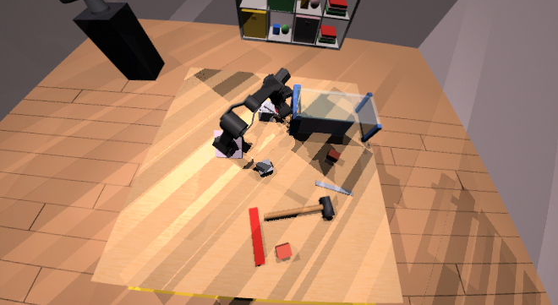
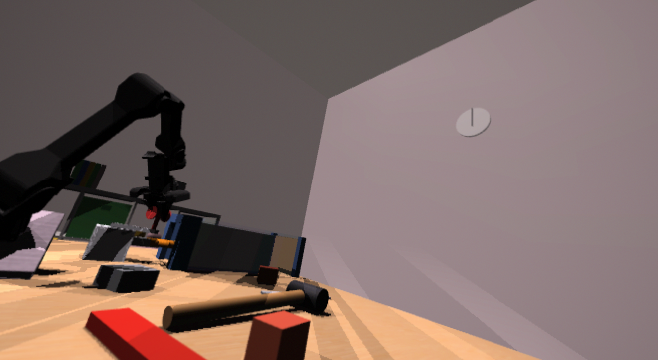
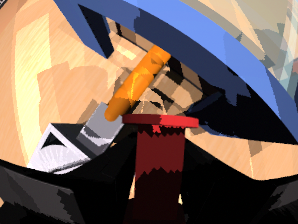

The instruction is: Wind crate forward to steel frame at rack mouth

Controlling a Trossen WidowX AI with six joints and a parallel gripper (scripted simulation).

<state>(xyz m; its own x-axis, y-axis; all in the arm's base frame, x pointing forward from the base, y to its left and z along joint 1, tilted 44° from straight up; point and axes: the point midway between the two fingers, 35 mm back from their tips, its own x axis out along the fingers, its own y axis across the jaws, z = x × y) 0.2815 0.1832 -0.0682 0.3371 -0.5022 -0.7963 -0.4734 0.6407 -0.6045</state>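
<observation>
My gripper tip is now 4 cm past the winch handle, 3 cm above it and 1 cm to the right of it. From my gripper tip the other things lie so: red grip 1 cm to the right, 1 cm behind; blue steel frame 6 cm ahead, 4 cm to the left, 3 cm below; winch 11 cm behind, 10 cm below, 4 cm to the left.
</observation>
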